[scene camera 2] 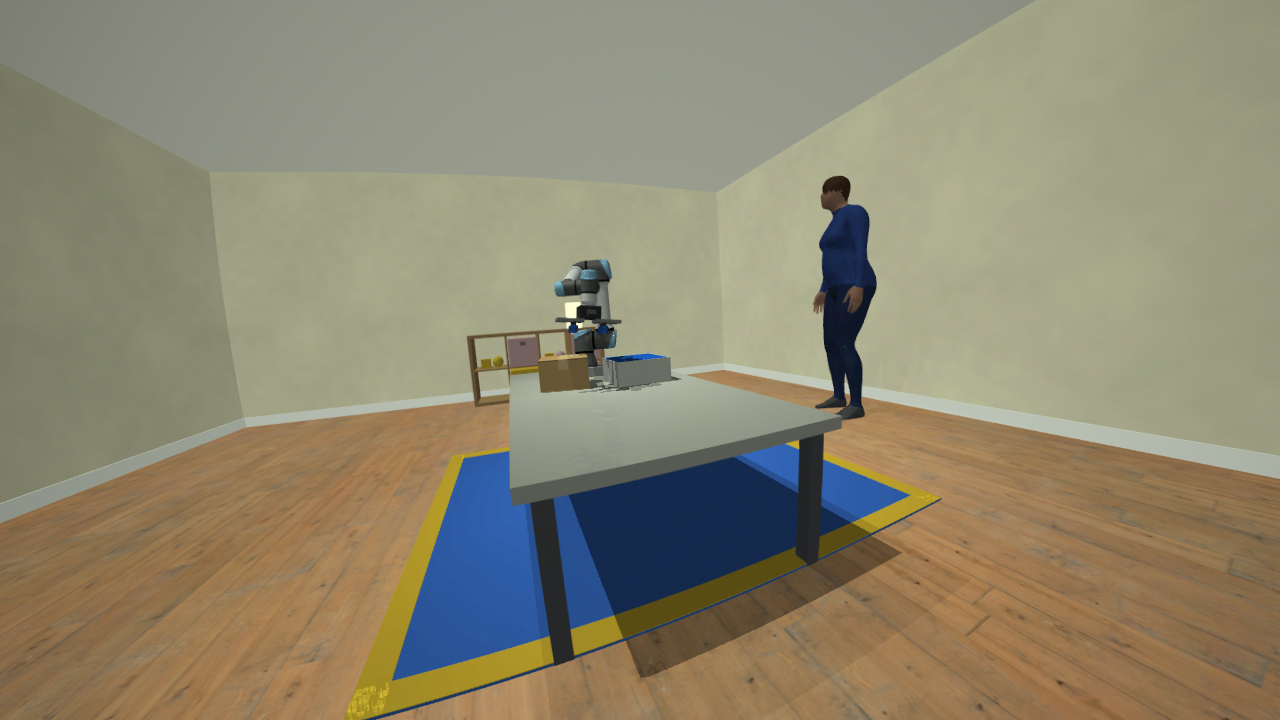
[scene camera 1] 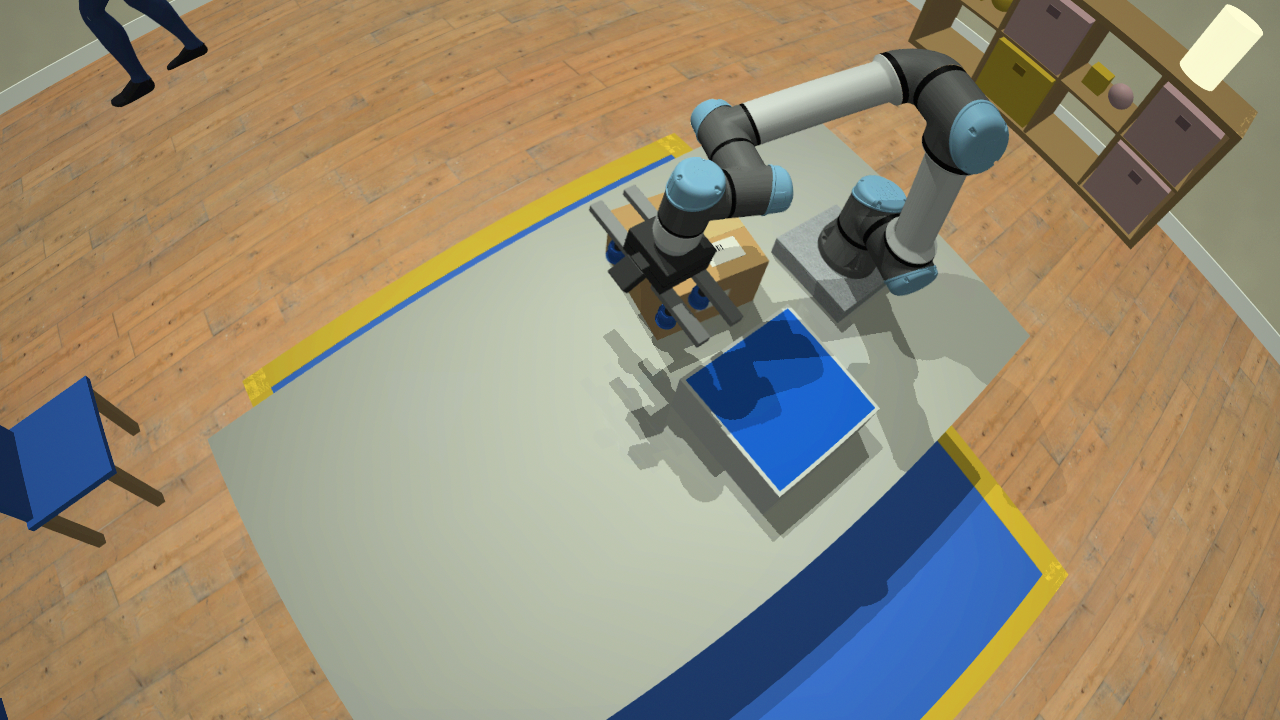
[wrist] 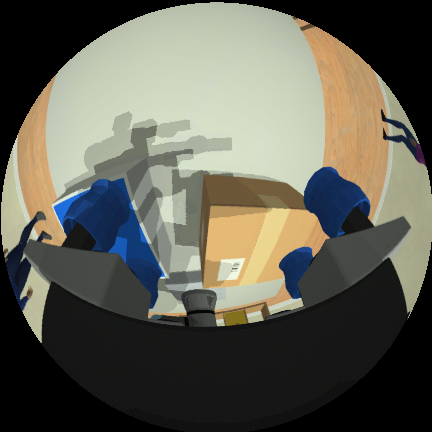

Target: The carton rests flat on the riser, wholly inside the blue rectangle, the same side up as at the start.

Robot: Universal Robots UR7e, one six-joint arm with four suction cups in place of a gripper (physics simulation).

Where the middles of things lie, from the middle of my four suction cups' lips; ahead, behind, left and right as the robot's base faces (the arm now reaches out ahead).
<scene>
I see the brown carton (scene camera 1: pixel 738 266) 20 cm below my suction cup, 17 cm behind it and 10 cm to the right of it. Round my suction cup: riser (scene camera 1: pixel 771 407) 26 cm to the left, 22 cm below, 12 cm behind.
</scene>
